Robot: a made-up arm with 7 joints.
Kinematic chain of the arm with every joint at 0, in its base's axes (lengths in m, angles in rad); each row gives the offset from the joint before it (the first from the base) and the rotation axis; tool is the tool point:
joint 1: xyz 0 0 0.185 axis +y
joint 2: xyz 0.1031 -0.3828 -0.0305 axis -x
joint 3: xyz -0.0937 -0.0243 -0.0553 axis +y
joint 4: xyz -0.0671 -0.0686 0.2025 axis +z
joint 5: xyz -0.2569 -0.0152 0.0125 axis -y
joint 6: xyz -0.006 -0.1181 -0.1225 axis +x
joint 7: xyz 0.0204 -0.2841 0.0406 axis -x
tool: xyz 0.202 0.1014 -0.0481
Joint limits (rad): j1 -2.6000..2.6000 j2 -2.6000..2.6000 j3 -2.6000..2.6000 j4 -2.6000..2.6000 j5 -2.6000..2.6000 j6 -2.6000..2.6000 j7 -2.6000..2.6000
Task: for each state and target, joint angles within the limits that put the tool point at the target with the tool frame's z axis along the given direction. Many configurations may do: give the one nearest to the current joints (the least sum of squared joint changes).
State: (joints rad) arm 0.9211 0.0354 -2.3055 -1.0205 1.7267 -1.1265 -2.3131
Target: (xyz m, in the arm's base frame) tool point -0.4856 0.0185 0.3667 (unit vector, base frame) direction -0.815 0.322 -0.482
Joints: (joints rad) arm 1.1022 -0.0479 -1.5214 -1.3659 1.8015 -1.1055 -2.1785
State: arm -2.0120 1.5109 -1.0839 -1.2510 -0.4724 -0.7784 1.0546
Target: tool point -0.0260 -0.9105 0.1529 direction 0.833 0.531 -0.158
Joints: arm -1.2108 1.4003 -1.5035 -1.1293 -1.3912 -0.9397 1.3644
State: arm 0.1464 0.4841 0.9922 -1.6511 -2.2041 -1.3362 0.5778
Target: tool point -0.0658 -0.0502 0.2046 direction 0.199 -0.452 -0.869
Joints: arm 0.2561 0.4917 1.2488 -1.7285 -2.2388 -1.2726 0.4660
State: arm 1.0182 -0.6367 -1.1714 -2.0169 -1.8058 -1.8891 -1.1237
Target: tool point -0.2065 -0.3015 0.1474 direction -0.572 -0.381 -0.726
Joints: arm 0.3845 -1.2274 -0.4009 -1.3353 -1.3970 -1.1125 -1.5605
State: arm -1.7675 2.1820 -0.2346 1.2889 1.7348 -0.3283 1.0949
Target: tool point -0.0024 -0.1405 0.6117 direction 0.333 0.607 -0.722
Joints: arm -2.0055 2.5940 0.1590 1.4984 1.2620 -0.0016 0.9171
